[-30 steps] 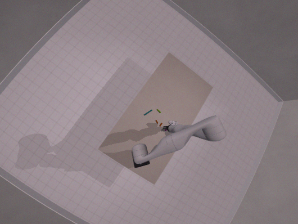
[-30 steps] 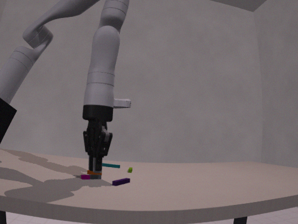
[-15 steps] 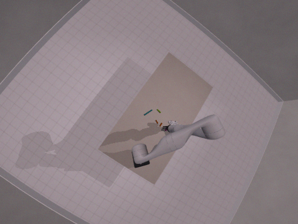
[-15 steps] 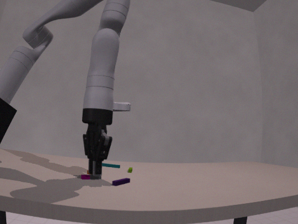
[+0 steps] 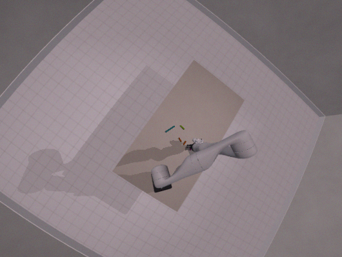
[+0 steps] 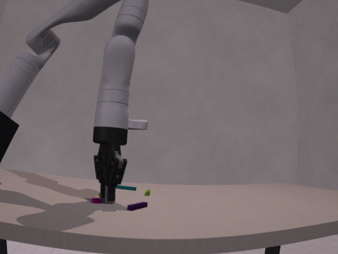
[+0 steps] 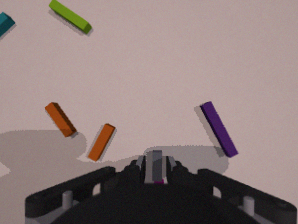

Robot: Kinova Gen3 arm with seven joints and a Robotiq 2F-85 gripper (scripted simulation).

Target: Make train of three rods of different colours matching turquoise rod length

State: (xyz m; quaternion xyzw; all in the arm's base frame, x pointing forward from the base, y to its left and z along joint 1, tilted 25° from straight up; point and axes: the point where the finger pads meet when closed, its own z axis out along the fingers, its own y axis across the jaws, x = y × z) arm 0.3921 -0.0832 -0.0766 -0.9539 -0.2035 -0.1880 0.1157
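Now: the grey rod 2 cm below my hand. From my hand the other things lie so: lime rod: 16 cm to the left, 10 cm ahead, 2 cm below; purple rod: 6 cm ahead, 4 cm to the right, 2 cm below; magenta rod: 2 cm below, 2 cm behind, 1 cm to the right.
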